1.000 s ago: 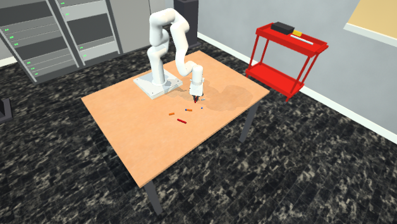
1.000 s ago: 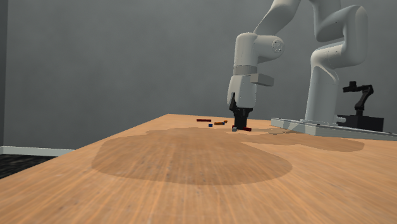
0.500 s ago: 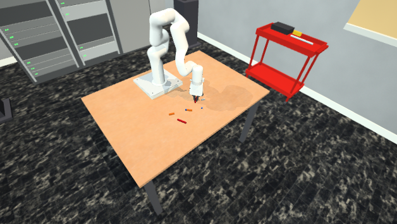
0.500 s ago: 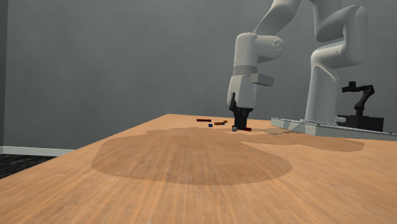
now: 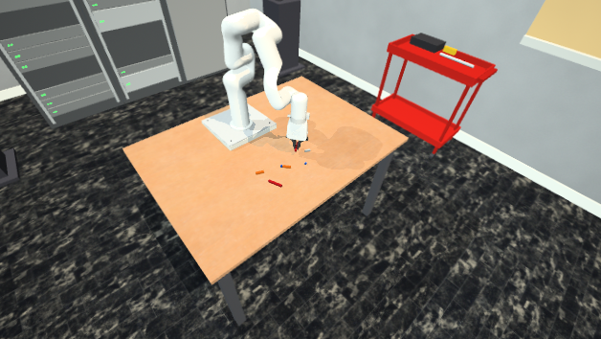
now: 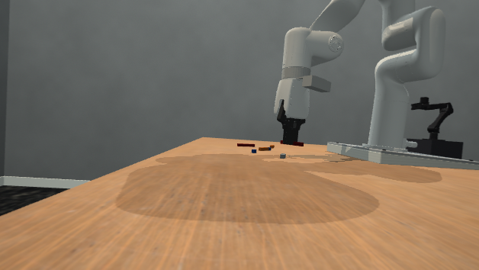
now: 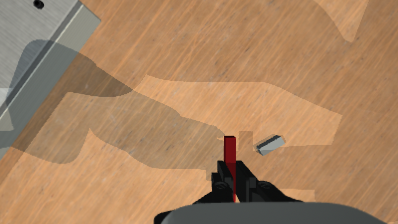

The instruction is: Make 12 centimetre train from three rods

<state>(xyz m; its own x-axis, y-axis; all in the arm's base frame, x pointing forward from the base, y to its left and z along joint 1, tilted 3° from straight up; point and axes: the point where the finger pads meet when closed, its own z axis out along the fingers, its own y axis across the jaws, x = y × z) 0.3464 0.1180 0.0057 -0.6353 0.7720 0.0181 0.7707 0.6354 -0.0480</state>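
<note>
The blue rod is 10 cm ahead of my hand, 2 cm to the right of it and 5 cm below it. From my hand the other things lie so: grey rod 3 cm ahead, 5 cm to the left, 5 cm below; then red rod 2 cm below.
</note>
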